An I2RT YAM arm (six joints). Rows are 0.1 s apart.
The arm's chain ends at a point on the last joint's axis. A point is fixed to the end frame.
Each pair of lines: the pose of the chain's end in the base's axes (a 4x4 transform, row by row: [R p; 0 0 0 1], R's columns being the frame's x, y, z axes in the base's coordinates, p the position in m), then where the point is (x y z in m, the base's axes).
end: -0.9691, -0.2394, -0.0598, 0.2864; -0.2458, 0.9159, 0.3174, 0.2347; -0.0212, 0.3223, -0.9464, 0.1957; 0, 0, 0, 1
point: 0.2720 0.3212 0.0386
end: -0.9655, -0.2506, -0.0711, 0.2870; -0.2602, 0.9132, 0.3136, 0.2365; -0.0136, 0.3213, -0.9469, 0.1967; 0, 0, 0, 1
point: 0.2703 0.3223 0.0394
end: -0.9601, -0.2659, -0.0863, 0.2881; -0.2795, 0.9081, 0.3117, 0.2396; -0.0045, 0.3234, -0.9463, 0.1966; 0, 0, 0, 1
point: 0.2682 0.3249 0.0395
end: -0.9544, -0.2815, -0.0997, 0.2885; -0.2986, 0.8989, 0.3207, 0.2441; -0.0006, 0.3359, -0.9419, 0.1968; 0, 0, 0, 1
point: 0.2657 0.3308 0.0408
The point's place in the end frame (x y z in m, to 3 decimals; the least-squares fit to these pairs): -0.004 0.032 0.177
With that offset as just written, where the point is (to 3 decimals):
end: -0.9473, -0.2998, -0.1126, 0.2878; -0.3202, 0.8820, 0.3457, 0.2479; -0.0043, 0.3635, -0.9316, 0.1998; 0, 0, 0, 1
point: 0.262 0.339 0.047
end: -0.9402, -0.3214, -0.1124, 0.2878; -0.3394, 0.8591, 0.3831, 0.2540; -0.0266, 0.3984, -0.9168, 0.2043; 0, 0, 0, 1
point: 0.261 0.351 0.055
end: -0.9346, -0.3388, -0.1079, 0.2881; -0.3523, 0.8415, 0.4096, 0.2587; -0.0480, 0.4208, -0.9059, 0.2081; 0, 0, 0, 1
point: 0.262 0.360 0.061
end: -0.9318, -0.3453, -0.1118, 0.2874; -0.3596, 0.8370, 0.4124, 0.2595; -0.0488, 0.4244, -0.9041, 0.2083; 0, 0, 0, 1
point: 0.260 0.361 0.062
